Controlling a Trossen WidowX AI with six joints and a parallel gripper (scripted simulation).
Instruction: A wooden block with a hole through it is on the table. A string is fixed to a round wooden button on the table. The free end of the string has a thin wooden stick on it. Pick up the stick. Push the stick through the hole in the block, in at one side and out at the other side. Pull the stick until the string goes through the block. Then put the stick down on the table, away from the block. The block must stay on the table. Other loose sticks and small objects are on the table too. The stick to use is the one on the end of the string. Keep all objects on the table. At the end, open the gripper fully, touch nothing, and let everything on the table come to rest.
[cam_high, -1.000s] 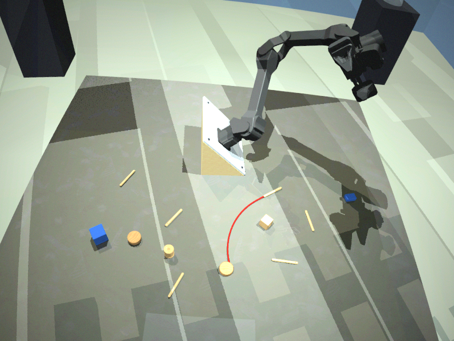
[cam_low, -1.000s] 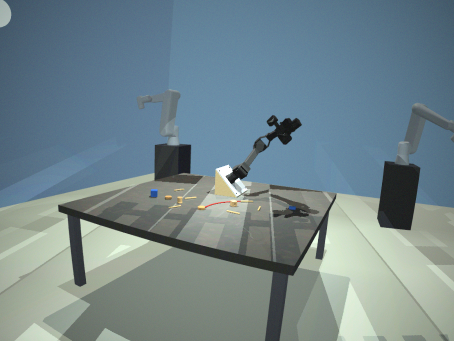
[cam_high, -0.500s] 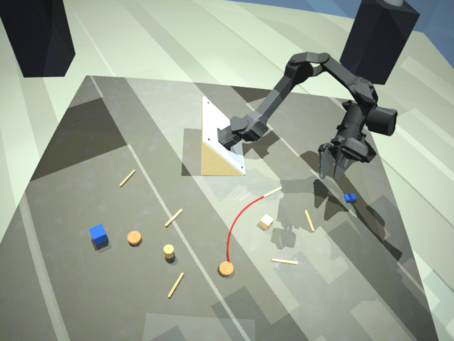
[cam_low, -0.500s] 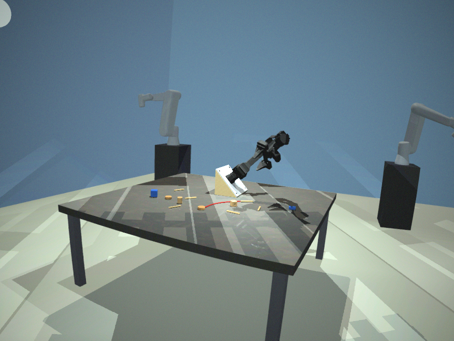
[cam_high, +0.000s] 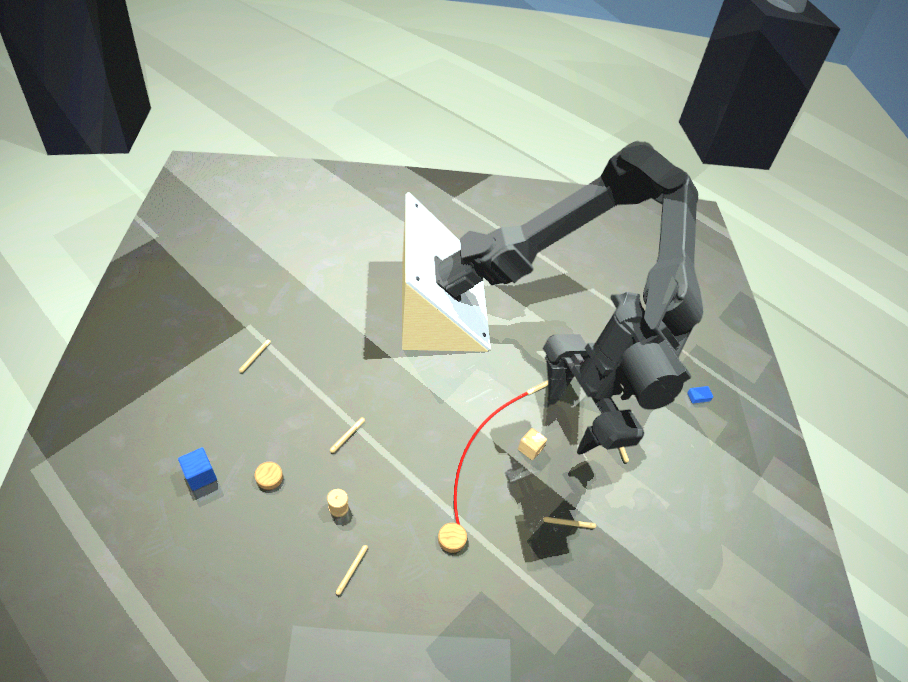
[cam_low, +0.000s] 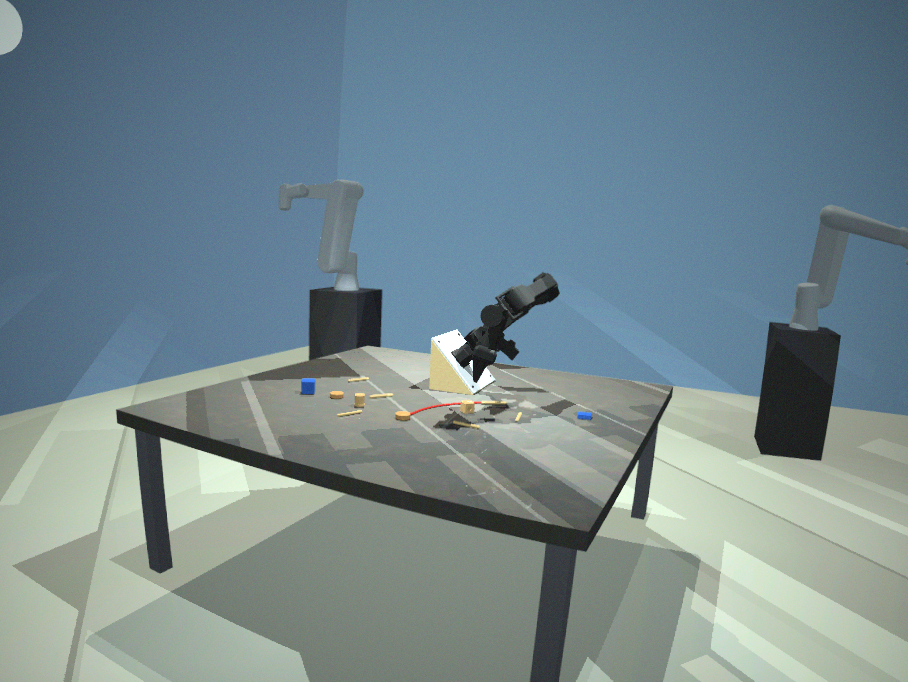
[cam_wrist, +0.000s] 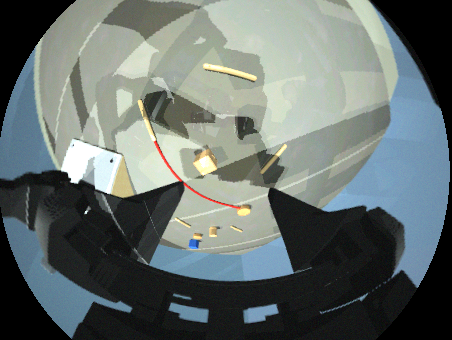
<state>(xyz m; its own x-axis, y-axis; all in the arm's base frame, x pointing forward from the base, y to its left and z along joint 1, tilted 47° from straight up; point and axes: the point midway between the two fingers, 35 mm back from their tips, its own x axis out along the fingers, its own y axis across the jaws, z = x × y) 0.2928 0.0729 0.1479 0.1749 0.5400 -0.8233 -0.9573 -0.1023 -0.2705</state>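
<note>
The wooden block is 20 mm behind my gripper tip, 30 mm to the right of it and 90 mm below it. Also, from my gripper tip: wooden stick 110 mm ahead, 30 mm to the left, 100 mm below; blue cube 20 mm ahead, 530 mm to the right, 80 mm below; short wooden cylinder 70 mm ahead, 320 mm to the right, 90 mm below.
</note>
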